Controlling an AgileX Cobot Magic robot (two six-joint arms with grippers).
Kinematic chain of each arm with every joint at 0, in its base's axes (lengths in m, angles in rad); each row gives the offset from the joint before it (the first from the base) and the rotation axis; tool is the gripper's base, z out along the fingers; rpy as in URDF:
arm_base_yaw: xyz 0 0 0.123 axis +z
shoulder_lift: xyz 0 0 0 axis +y
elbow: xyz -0.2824 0 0.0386 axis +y
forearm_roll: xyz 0.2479 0 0.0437 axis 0.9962 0 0.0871
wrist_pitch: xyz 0 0 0 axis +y
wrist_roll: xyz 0.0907 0 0.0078 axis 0.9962 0 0.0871
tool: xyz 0 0 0 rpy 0 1.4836 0
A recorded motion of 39 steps. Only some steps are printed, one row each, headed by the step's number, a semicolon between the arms.
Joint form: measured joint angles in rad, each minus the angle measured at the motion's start. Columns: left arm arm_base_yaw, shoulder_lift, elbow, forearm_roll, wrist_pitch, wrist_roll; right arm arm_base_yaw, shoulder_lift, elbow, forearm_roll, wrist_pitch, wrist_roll.
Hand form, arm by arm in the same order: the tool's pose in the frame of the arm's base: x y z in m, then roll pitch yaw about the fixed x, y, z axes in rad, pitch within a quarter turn. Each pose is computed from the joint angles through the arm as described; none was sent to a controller.
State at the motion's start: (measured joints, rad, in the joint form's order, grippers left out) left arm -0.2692 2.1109 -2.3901 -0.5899 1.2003 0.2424; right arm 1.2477 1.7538 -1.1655 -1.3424 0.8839 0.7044
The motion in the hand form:
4: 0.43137 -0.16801 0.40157 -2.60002 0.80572 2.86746; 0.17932 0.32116 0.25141 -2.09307 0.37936 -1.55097
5: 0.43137 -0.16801 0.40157 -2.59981 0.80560 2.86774; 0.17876 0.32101 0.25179 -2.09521 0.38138 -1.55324
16: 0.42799 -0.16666 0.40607 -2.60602 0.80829 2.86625; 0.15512 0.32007 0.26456 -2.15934 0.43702 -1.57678
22: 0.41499 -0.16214 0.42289 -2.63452 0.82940 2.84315; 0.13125 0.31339 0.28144 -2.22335 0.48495 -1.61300
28: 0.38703 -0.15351 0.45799 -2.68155 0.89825 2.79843; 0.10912 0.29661 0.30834 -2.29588 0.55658 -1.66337
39: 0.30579 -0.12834 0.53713 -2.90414 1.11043 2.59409; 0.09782 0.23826 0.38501 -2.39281 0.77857 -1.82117
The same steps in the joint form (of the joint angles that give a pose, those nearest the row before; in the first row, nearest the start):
4: 0.0000 0.0000 0.0000 0.0000 0.0000 -0.0006; 0.0021 -0.0036 0.0001 0.0129 0.0069 0.0000
5: 0.0000 0.0000 0.0000 0.0000 0.0000 -0.0008; 0.0034 -0.0052 0.0001 0.0165 0.0082 0.0000
16: 0.0000 -0.0122 0.0016 0.0071 0.0059 -0.0066; 0.0643 -0.0572 0.0005 0.1149 0.0315 -0.0116
22: 0.0000 -0.0563 0.0055 0.0247 0.0268 -0.0090; 0.1267 -0.1233 0.0006 0.2134 0.0782 -0.0286
28: 0.0000 -0.1456 0.0094 0.0418 0.0501 0.0005; 0.1829 -0.2250 -0.0003 0.3103 0.1349 -0.0435
39: 0.0000 -0.3774 0.0279 0.0803 0.0662 0.0618; 0.1983 -0.4605 -0.0622 0.3937 0.2603 -0.0482

